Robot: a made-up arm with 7 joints. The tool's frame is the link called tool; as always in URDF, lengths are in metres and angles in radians.
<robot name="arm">
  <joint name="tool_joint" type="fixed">
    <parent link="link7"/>
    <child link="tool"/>
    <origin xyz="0.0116 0.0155 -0.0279" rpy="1.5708 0 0"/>
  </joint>
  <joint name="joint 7" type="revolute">
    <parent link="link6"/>
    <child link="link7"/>
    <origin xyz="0.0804 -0.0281 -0.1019" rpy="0 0 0"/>
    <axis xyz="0 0.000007 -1"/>
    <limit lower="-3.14" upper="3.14"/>
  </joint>
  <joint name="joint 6" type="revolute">
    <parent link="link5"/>
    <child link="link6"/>
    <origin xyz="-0.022 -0.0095 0.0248" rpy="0 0 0"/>
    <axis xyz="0 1 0.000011"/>
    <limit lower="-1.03" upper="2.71"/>
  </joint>
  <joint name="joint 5" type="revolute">
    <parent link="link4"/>
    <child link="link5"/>
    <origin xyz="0.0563 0.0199 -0.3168" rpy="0 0 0"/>
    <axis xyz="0 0.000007 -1"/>
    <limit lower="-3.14" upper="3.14"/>
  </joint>
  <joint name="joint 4" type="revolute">
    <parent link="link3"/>
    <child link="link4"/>
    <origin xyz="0.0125 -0.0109 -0.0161" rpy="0 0 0"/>
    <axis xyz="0 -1 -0.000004"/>
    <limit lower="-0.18" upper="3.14"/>
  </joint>
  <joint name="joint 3" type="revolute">
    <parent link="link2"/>
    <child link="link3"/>
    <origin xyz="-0.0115 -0.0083 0.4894" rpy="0 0 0"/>
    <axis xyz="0 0 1"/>
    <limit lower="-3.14" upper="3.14"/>
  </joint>
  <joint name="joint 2" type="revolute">
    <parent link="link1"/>
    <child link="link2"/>
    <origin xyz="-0.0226 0.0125 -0.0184" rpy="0 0 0"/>
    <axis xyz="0 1 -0.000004"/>
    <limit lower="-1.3" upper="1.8"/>
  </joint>
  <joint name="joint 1" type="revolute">
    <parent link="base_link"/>
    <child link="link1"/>
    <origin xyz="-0.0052 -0.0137 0.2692" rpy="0 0 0"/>
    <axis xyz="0 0 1"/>
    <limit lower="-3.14" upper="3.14"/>
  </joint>
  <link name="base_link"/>
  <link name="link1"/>
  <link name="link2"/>
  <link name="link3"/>
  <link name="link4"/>
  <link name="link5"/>
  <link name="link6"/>
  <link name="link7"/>
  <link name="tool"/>
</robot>
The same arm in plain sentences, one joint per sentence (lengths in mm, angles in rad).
The arm has seven revolute joints in a row. What follows holds with every joint at zero, and every direction is one of the base frame's.
Joint 1 lies 5.2 mm along -x and 13.7 mm along -y and 269.2 mm along +z from the base frame's origin and rotates about +z, from -3.1400 to 3.1400 rad.
Joint 2 lies 22.6 mm along -x and 12.5 mm along +y and 18.4 mm along -z from joint 1 and rotates about +y, from -1.3000 to 1.8000 rad.
Joint 3 lies 11.5 mm along -x and 8.3 mm along -y and 489.4 mm along +z from joint 2 and rotates about +z, from -3.1400 to 3.1400 rad.
Joint 4 lies 12.5 mm along +x and 10.9 mm along -y and 16.1 mm along -z from joint 3 and rotates about -y, from -0.1800 to 3.1400 rad.
Joint 5 lies 56.3 mm along +x and 19.9 mm along +y and 316.8 mm along -z from joint 4 and rotates about -z, from -3.1400 to 3.1400 rad.
Joint 6 lies 22.0 mm along -x and 9.5 mm along -y and 24.8 mm along +z from joint 5 and rotates about +y, from -1.0300 to 2.7100 rad.
Joint 7 lies 80.4 mm along +x and 28.1 mm along -y and 101.9 mm along -z from joint 6 and rotates about -z, from -3.1400 to 3.1400 rad.
The tool frame, which is the frame that the pose is given for, lies 11.6 mm along +x and 15.5 mm along +y and 27.9 mm along -z from joint 7; its axes are the base frame's turned by roll 1.5708, pitch 0.0000 and yaw 0.0000 rad (as in URDF: about the fixed x, then y, then z).

